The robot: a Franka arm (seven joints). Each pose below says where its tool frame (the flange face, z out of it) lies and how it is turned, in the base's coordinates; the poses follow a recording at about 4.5 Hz.
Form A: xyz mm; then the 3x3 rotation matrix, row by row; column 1 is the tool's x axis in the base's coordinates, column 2 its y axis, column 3 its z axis. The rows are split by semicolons.
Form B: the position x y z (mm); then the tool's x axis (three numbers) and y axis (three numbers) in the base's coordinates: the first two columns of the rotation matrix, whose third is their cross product. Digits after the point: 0 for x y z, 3 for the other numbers.
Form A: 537 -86 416; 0.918 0.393 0.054; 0.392 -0.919 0.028; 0.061 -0.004 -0.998
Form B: 537 -86 416 0.918 0.392 0.061 0.393 -0.919 -0.004
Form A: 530 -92 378; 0.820 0.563 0.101; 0.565 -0.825 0.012; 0.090 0.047 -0.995
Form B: 530 -92 378 0.820 0.565 0.090 0.563 -0.825 0.047
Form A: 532 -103 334; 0.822 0.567 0.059; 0.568 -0.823 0.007; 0.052 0.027 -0.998
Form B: 532 -103 334 0.822 0.568 0.052 0.567 -0.823 0.027
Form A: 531 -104 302; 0.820 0.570 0.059; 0.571 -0.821 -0.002; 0.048 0.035 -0.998
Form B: 531 -104 302 0.820 0.571 0.048 0.570 -0.821 0.035
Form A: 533 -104 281; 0.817 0.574 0.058; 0.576 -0.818 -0.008; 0.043 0.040 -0.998
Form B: 533 -104 281 0.817 0.576 0.043 0.574 -0.818 0.040
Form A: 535 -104 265; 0.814 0.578 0.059; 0.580 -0.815 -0.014; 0.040 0.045 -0.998
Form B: 535 -104 265 0.814 0.580 0.040 0.578 -0.815 0.045
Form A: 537 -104 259; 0.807 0.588 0.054; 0.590 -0.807 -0.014; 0.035 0.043 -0.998
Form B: 537 -104 259 0.807 0.590 0.035 0.588 -0.807 0.043
